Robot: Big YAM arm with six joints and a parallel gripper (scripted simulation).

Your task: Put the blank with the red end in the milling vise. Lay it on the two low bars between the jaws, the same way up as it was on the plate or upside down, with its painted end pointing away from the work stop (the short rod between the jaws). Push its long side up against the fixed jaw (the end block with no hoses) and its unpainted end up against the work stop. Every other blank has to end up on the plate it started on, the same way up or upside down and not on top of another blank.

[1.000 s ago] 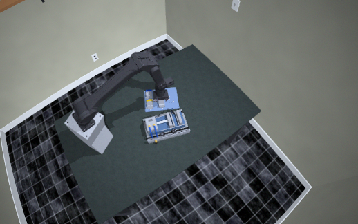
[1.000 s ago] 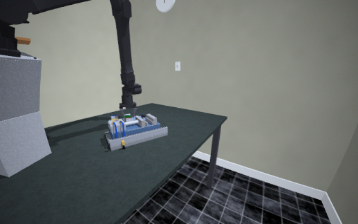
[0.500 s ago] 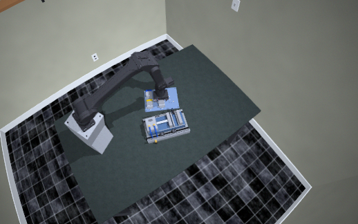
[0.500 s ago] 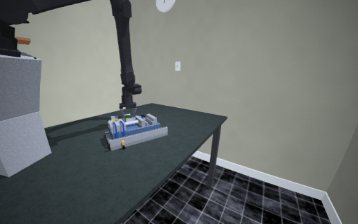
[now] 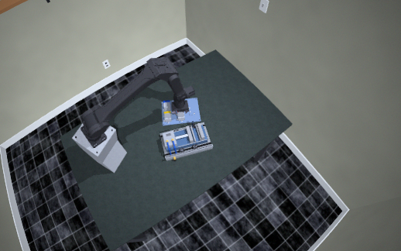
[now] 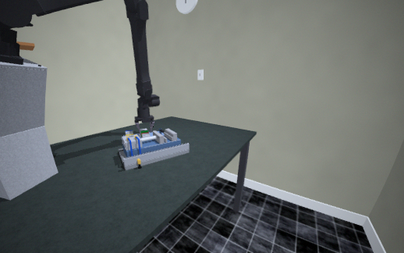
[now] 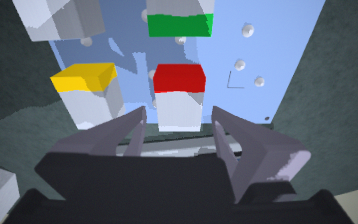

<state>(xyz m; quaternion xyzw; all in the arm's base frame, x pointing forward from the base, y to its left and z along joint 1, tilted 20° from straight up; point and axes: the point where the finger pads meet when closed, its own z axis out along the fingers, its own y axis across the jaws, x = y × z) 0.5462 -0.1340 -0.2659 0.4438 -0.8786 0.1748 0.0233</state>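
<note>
The blue plate lies 50 mm below my hand, 40 mm to the left of it and 30 mm ahead of it. The rest, counted from my hand: yellow-ended blank (70 mm behind, 60 mm to the left, 30 mm below); green-ended blank (70 mm to the left, 60 mm ahead, 30 mm below); blue-ended blank (130 mm to the left, 30 mm below, 20 mm behind).
</note>
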